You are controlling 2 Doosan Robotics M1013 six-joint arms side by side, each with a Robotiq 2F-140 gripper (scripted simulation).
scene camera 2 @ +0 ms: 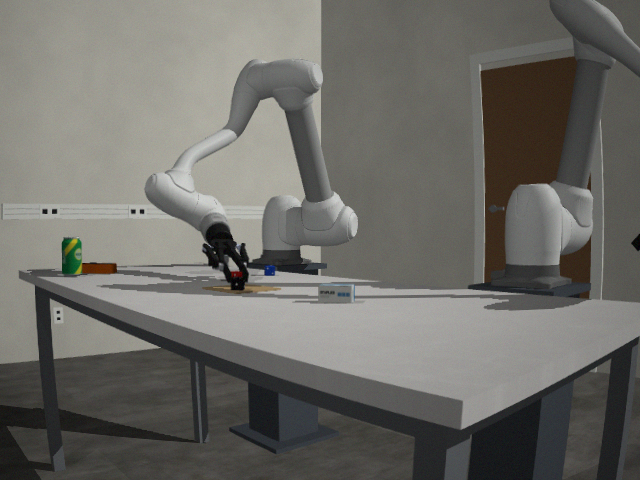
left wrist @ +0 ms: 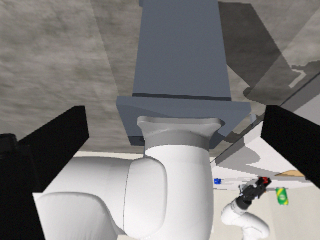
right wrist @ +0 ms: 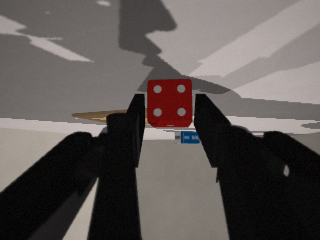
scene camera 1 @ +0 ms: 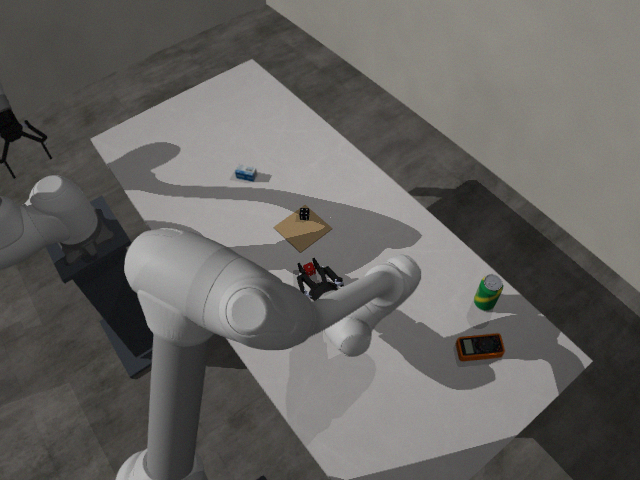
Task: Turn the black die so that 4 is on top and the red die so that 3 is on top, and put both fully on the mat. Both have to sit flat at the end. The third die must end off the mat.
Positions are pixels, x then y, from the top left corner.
Labels:
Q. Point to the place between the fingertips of the right gripper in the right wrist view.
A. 169,109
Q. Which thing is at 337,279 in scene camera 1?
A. The right gripper.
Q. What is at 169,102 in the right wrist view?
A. A red die.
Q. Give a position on a tan mat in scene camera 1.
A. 301,234

